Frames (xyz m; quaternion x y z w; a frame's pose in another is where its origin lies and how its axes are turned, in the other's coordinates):
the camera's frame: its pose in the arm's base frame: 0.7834 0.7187 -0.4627 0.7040 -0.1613 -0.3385 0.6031
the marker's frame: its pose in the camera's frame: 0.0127 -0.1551 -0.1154 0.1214 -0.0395 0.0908 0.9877
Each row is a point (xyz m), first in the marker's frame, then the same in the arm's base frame.
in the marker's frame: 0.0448 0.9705 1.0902
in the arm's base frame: -0.0443 -0.1397 0.0276
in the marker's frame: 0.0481 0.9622 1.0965
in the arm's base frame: -0.0457 -0.1439 0.0176
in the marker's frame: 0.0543 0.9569 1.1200
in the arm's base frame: -0.0582 -0.1617 0.0056
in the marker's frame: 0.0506 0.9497 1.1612
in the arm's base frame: -0.0901 -0.1829 -0.0117
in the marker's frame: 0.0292 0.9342 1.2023
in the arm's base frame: -0.1327 -0.1889 -0.0348
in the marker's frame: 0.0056 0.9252 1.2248
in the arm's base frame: -0.1639 -0.1832 -0.0465
